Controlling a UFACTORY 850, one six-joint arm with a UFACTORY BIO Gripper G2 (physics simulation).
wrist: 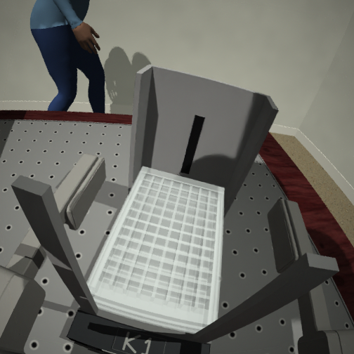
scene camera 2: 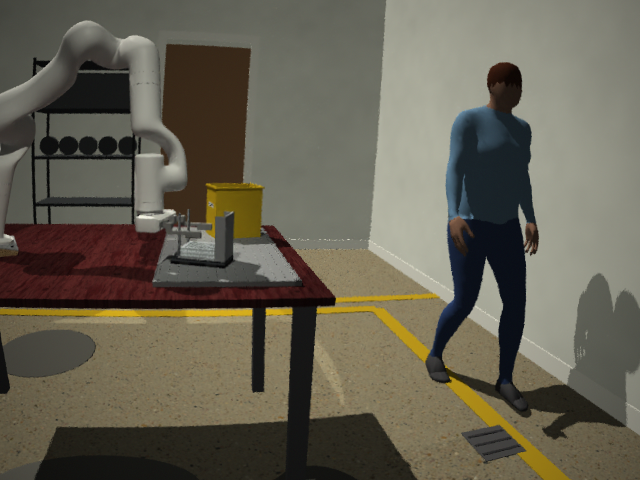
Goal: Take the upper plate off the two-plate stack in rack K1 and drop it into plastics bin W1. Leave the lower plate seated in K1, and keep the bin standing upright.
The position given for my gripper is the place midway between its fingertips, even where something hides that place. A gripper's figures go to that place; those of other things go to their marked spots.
Labels:
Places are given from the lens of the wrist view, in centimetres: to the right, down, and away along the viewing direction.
my gripper (wrist: 191, 186): 1, 1, 13
plate (wrist: 161, 260): -1, 6, 14

